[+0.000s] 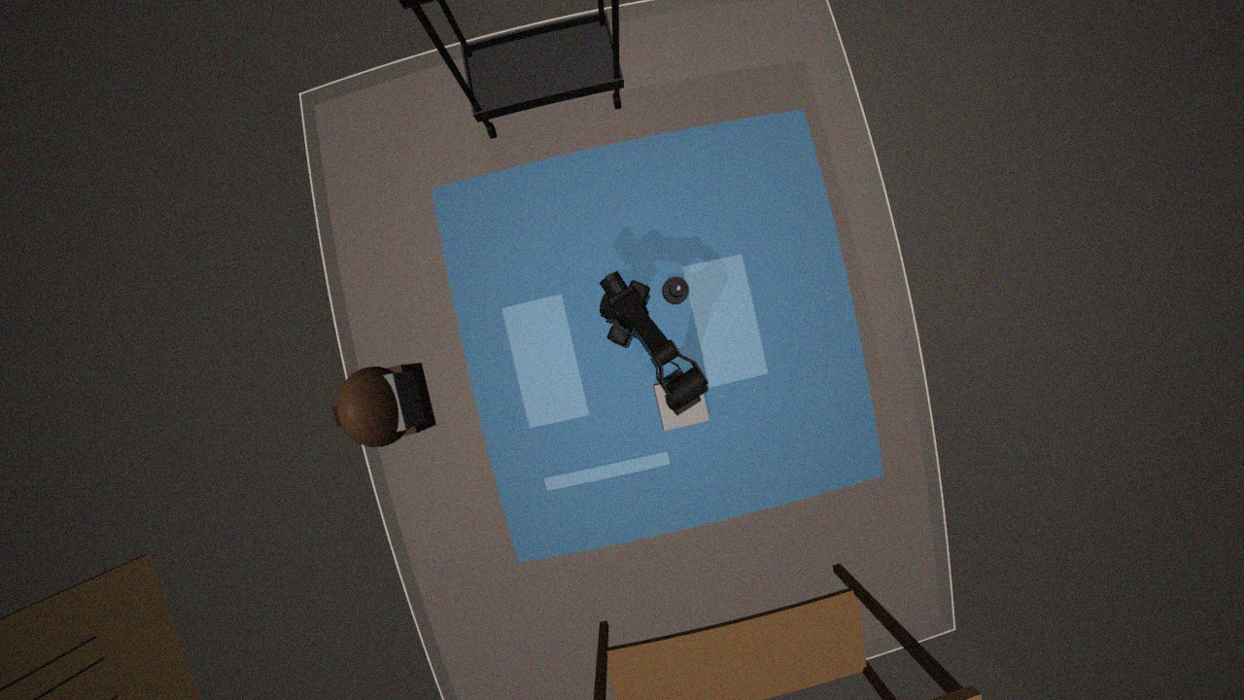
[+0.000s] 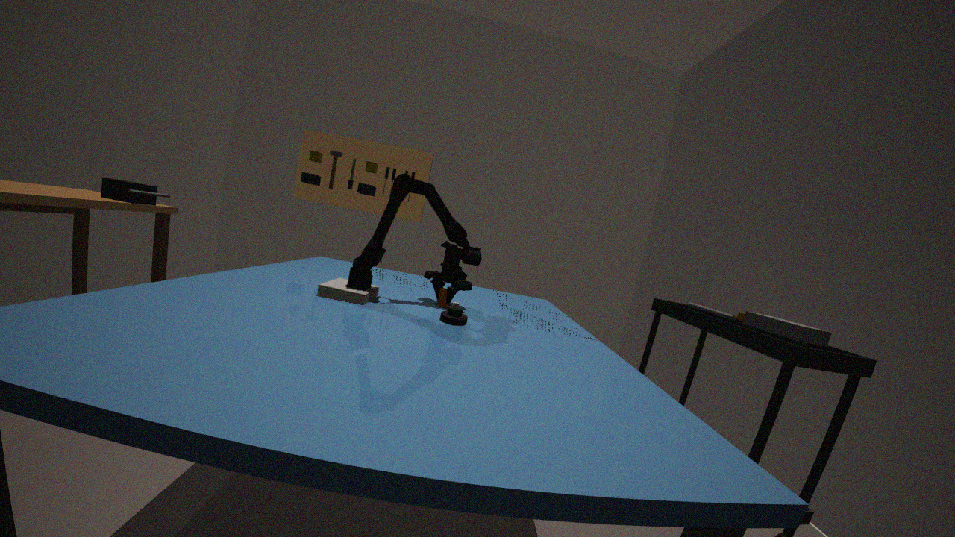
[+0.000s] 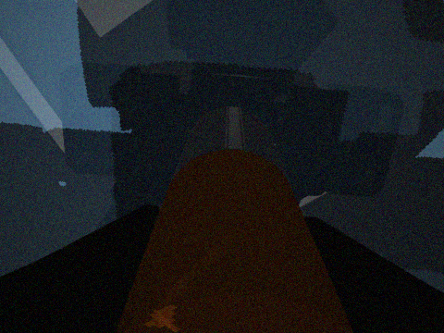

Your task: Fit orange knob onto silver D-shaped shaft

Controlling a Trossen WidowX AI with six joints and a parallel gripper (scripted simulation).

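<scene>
My gripper tip is 4 cm short of the round dark pedestal, 17 cm to the left of it and 2 cm below it. Round my gripper tip: orange knob 3 cm above.
</scene>
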